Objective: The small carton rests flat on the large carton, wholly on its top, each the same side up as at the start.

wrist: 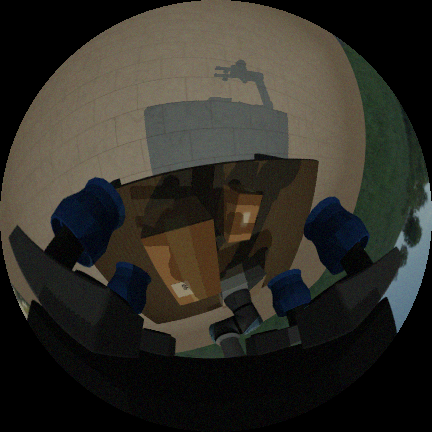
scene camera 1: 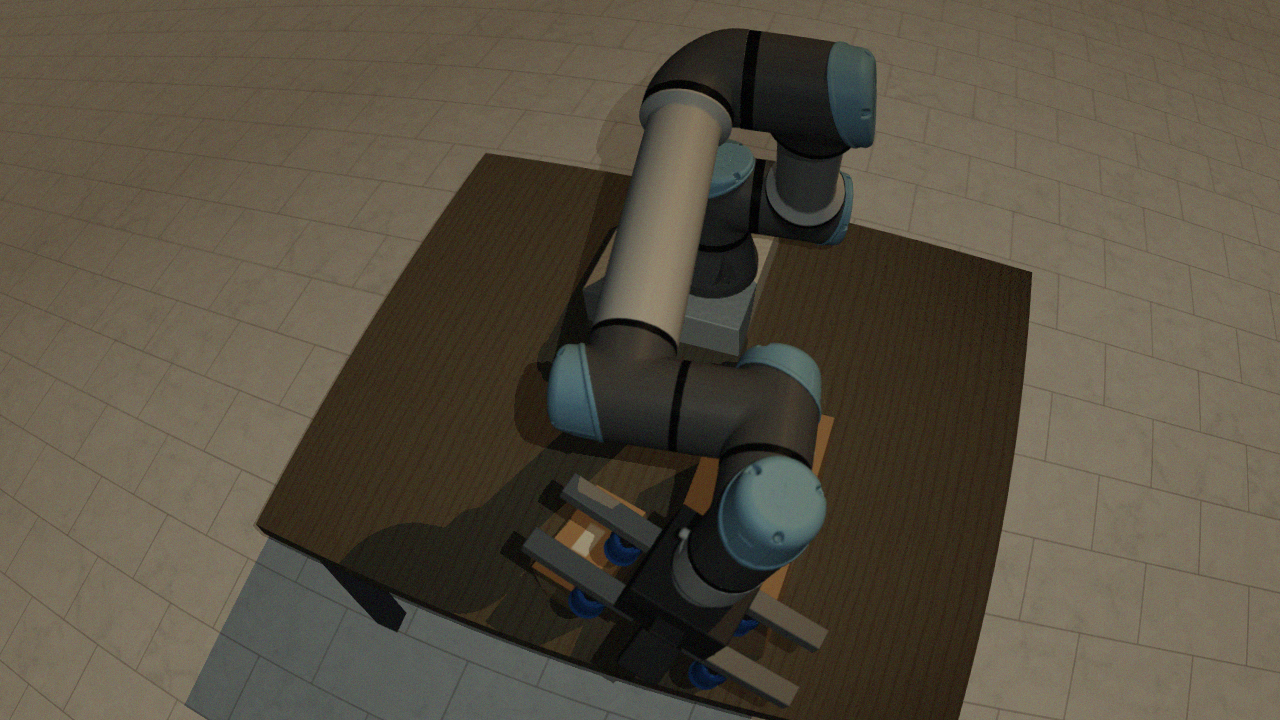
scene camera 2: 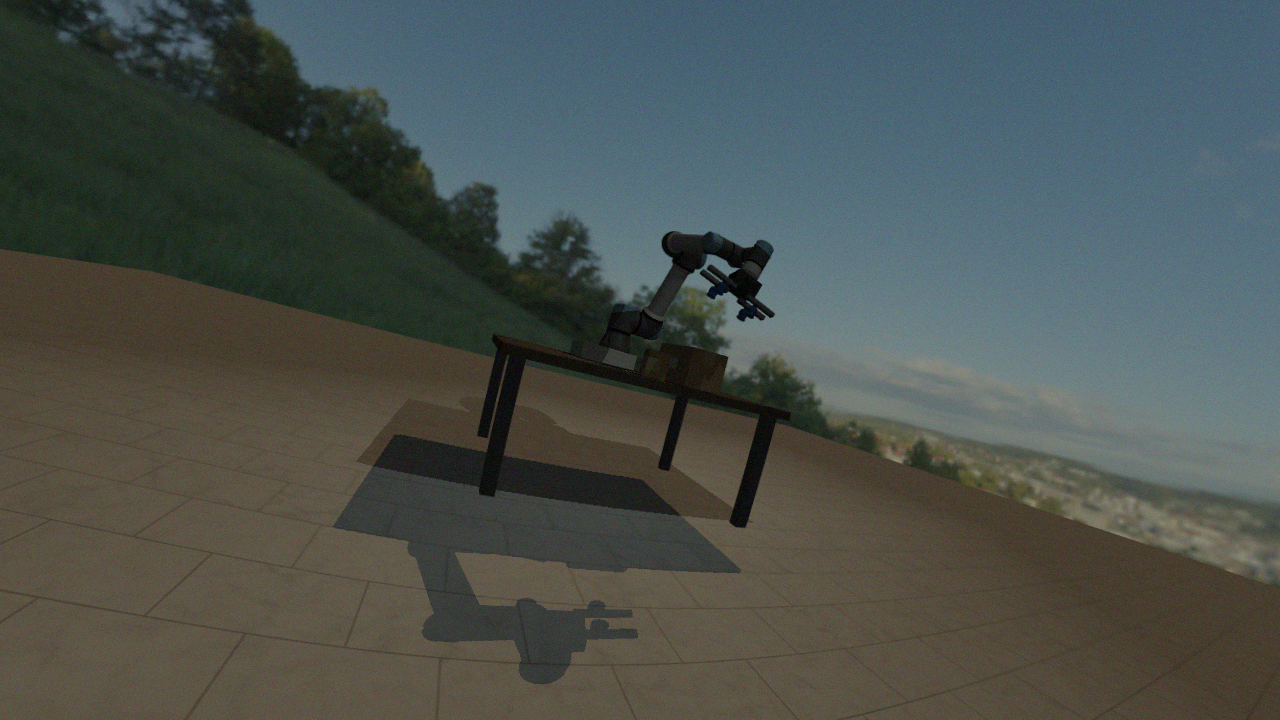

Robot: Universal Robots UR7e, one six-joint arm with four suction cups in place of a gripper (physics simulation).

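Where they show: hand, its tool point: [wrist: 214,258] [scene camera 2: 729,305]; arm's base, origin of its link: [wrist: 235,295] [scene camera 1: 711,263] [scene camera 2: 613,350].
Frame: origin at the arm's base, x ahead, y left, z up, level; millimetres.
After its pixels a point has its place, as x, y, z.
The large carton [scene camera 1: 700,486] {408, 194, 83} [scene camera 2: 702,368] {556, 263, 15} [wrist: 192,260] {458, 252, 83} stands on the table, largely hidden by the arm in scene camera 1. The small carton [scene camera 1: 586,539] {522, 88, 34} [scene camera 2: 656,362] {595, 78, -7} [wrist: 243,218] {524, 96, 34} rests on the table beside it, apart from it in the wrist view, with a white label on its upper face. Nothing lies on the large carton's top in the wrist view. My gripper [scene camera 1: 664,611] {636, 278, 255} [scene camera 2: 732,301] {636, 278, 255} [wrist: 211,257] {636, 278, 255}, with four blue suction cups, hangs well above both cartons. It is open and holds nothing. In scene camera 1 its bars partly cover the small carton.
The brown table [scene camera 1: 930,358] {-35, 389, -65} [scene camera 2: 572,361] {715, -214, -71} [wrist: 292,200] {521, -257, -65} carries the cartons and the arm's light grey base block [scene camera 1: 716,322] {107, 62, 2} [scene camera 2: 617,357] {119, 10, -26}. The base block stands behind the cartons in scene camera 1. The table's front edge is near the small carton there.
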